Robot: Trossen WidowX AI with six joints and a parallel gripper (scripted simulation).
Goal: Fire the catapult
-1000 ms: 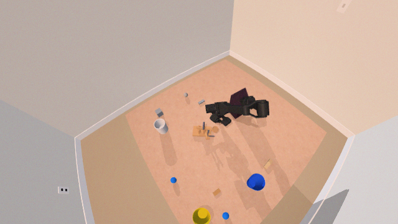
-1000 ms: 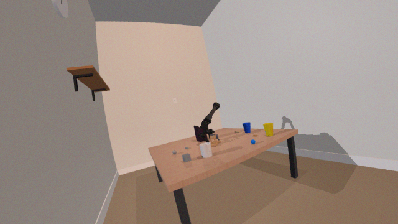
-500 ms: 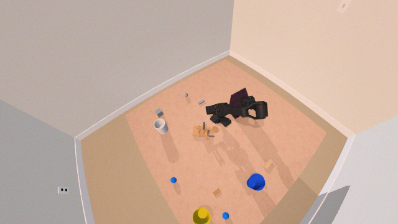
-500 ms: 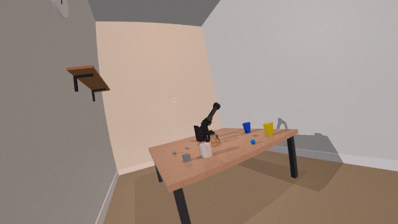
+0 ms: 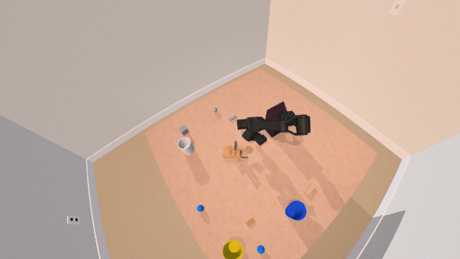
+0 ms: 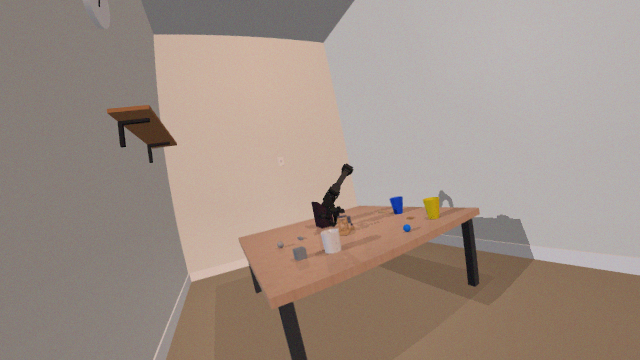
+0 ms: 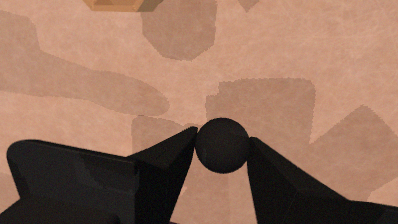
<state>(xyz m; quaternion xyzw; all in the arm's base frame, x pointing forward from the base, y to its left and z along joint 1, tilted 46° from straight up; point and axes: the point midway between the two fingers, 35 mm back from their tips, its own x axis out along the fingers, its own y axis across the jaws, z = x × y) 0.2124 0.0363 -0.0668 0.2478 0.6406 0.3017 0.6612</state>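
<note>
My gripper tip is now 13 cm short of the catapult, 4 cm to the right of it and 2 cm below it. Also, from my gripper tip: grey bar (1 cm ahead, 25 cm to the right, 2 cm below); black ball (1 cm above); grey ball (9 cm ahead, 40 cm to the right, 1 cm below).
</note>
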